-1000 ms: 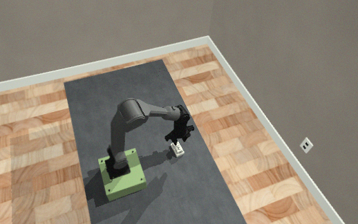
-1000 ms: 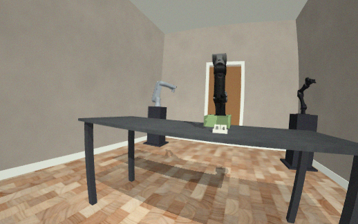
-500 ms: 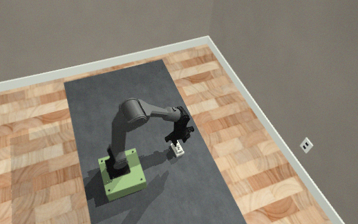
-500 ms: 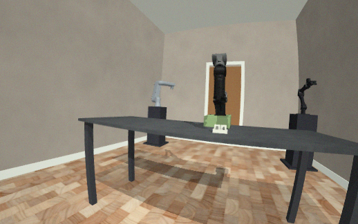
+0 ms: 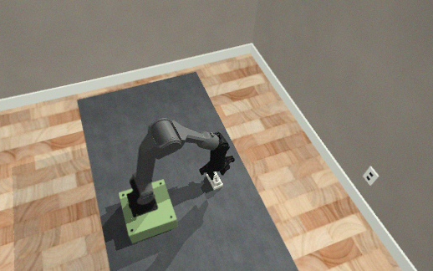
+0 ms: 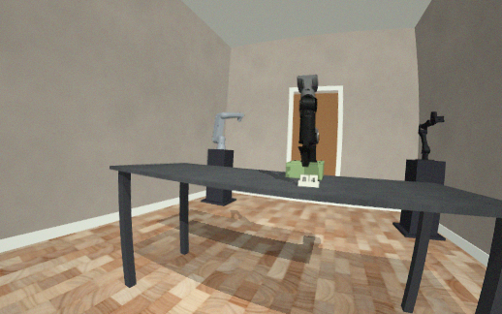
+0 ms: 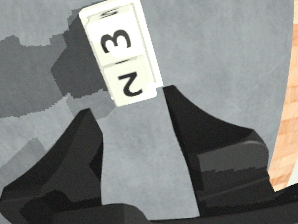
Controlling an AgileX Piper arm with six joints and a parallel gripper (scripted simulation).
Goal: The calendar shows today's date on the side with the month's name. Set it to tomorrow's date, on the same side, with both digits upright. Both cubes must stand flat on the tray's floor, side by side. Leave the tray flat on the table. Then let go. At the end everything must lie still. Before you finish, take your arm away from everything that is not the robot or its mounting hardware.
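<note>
My hand is 50 mm above the white digit cube. From my hand the other things lie so: calendar tray (20 mm to the left, 70 mm below).
</note>
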